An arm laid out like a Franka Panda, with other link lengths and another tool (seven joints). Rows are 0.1 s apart.
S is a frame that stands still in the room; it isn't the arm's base.
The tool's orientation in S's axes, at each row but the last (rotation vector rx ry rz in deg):
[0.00, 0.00, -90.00]
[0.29, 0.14, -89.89]
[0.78, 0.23, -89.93]
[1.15, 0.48, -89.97]
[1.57, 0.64, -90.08]
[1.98, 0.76, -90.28]
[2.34, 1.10, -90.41]
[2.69, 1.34, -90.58]
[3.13, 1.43, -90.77]
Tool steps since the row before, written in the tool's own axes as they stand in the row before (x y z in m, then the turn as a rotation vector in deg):
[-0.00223, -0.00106, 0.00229, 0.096, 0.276, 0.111]
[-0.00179, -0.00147, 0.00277, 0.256, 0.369, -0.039]
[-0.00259, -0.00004, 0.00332, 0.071, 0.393, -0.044]
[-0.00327, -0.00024, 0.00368, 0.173, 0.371, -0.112]
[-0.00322, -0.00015, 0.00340, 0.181, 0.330, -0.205]
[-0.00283, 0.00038, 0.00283, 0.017, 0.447, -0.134]
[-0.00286, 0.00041, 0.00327, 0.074, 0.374, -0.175]
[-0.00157, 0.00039, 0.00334, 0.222, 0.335, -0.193]
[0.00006, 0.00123, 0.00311, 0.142, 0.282, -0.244]
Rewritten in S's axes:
[-0.00106, 0.00223, 0.00229, 0.276, -0.096, 0.111]
[-0.00148, 0.00177, 0.00278, 0.370, -0.255, -0.040]
[-0.00006, 0.00255, 0.00335, 0.393, -0.070, -0.042]
[-0.00027, 0.00320, 0.00374, 0.372, -0.171, -0.112]
[-0.00018, 0.00314, 0.00348, 0.332, -0.176, -0.206]
[0.00036, 0.00274, 0.00292, 0.449, -0.015, -0.128]
[0.00038, 0.00273, 0.00338, 0.376, -0.070, -0.173]
[0.00036, 0.00142, 0.00341, 0.336, -0.217, -0.198]
[0.00117, -0.00023, 0.00313, 0.285, -0.134, -0.246]

